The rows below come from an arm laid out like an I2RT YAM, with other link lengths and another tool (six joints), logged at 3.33 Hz.
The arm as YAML. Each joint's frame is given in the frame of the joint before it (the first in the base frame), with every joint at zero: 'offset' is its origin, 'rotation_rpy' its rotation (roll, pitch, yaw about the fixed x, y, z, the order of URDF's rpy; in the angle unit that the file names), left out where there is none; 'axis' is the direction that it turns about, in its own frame. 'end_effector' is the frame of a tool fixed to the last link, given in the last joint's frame.
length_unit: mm
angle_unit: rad
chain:
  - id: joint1
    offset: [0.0, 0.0, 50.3]
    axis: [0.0, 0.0, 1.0]
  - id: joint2
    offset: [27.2, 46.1, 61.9]
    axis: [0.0, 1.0, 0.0]
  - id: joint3
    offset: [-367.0, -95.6, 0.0]
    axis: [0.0, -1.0, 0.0]
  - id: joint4
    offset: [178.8, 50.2, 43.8]
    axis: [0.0, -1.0, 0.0]
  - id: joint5
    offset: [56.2, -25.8, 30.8]
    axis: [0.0, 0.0, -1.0]
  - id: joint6
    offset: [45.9, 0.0, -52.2]
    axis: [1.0, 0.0, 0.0]
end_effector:
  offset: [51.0, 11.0, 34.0]
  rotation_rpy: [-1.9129, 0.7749, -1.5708]
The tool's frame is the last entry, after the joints.
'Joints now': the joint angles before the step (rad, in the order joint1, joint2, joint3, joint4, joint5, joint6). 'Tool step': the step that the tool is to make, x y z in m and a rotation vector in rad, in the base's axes. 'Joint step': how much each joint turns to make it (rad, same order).
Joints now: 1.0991, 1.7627, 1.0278, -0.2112, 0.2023, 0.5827
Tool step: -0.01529, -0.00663, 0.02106, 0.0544, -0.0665, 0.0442
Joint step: 0.0337, -0.0761, -0.0296, 0.0383, 0.0216, -0.0312
